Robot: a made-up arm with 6 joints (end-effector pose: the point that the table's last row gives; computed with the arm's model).
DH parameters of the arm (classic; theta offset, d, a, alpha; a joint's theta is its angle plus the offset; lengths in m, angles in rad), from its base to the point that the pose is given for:
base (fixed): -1.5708 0.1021 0 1.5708
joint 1: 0 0.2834 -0.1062 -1.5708
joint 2: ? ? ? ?
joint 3: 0 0.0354 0.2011 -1.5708
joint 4: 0 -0.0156 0.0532 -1.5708
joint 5: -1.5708 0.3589 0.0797 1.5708
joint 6: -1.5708 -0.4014 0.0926 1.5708
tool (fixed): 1.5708 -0.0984 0 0
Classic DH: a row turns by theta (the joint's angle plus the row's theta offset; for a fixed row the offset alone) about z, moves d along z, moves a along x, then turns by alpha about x.
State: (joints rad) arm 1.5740 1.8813 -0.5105 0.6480 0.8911 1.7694
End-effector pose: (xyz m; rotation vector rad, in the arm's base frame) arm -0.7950 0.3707 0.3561 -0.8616 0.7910 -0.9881
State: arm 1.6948 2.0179 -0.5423 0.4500 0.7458 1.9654
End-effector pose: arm -0.6830 0.4563 0.4749 -0.8984 0.9911 -1.0369
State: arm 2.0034 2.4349 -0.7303 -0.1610 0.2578 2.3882
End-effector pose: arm -0.0763 0.7551 0.3791 -1.0167 1.5418 -1.7027
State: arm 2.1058 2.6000 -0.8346 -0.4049 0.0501 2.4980
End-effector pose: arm 0.1462 0.7634 0.1480 -1.0593 1.5900 -2.1524
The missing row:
joint 2: -1.5708 0.0434 0.0813 -1.5708
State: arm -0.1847 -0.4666 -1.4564 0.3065 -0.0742 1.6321
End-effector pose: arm -0.3222 0.6246 0.7293 1.4893 0.7316 -1.5997
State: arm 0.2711 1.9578 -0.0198 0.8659 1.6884 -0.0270
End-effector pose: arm -0.4645 -0.0376 0.6112 -1.1463 1.6340 0.6216
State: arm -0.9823 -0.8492 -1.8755 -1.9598 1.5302 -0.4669
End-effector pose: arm -0.2383 -0.4295 -0.0986 1.1778 -0.5153 2.4870
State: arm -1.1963 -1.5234 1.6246 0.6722 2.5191 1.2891
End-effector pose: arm -0.1068 0.0291 0.7514 -2.3230 -0.2029 1.3108
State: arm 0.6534 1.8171 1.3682 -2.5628 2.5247 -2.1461
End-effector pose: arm -0.0450 -0.5303 -0.1676 1.2395 0.9942 1.0074
